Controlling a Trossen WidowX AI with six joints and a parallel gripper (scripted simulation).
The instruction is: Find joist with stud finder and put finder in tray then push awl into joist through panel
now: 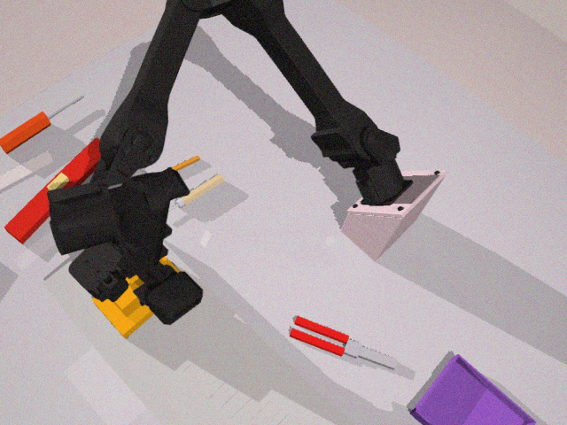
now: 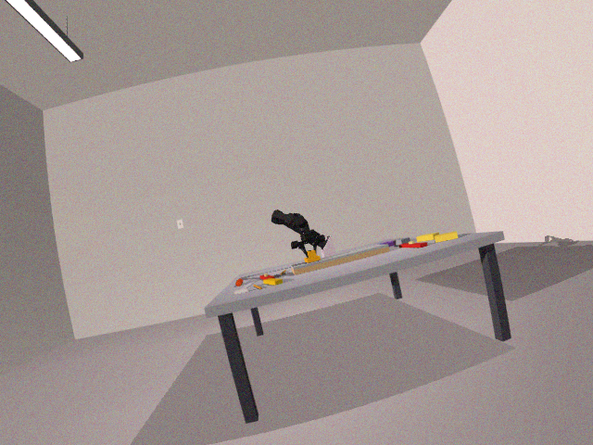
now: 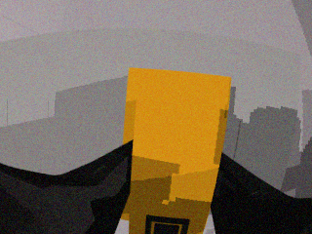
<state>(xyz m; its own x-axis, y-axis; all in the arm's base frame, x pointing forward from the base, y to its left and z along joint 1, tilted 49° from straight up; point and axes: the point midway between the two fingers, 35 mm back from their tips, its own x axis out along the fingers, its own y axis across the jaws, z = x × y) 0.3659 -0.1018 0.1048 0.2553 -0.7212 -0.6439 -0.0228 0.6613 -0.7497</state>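
The purple tray is 230 mm behind my gripper tip, 480 mm to the left of it and 50 mm below it. The rest, counted from my gripper tip: awl (170 mm behind, 100 mm to the right, 60 mm below); orange-handled screwdriver (100 mm behind, 410 mm to the right, 50 mm below); yellow stud finder (20 mm behind, 20 mm above).
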